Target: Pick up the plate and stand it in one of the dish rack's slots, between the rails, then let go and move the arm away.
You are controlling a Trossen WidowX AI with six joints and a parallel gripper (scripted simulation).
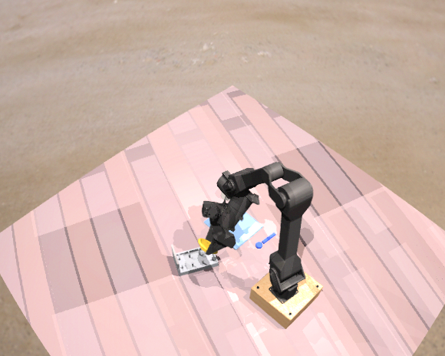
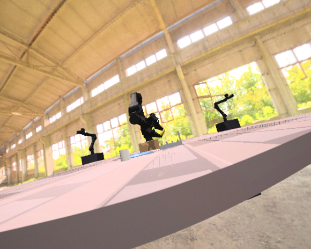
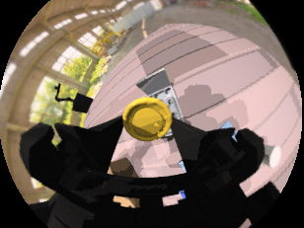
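The dish rack lies 7 cm below my gripper tip, 3 cm to the left of it and 2 cm ahead of it. The rest, counted from my gripper tip: yellow plate (1 cm to the right, 1 cm above); blue spoon (20 cm to the right, 9 cm below, 5 cm behind); cup (22 cm to the right, 18 cm ahead, 7 cm below).
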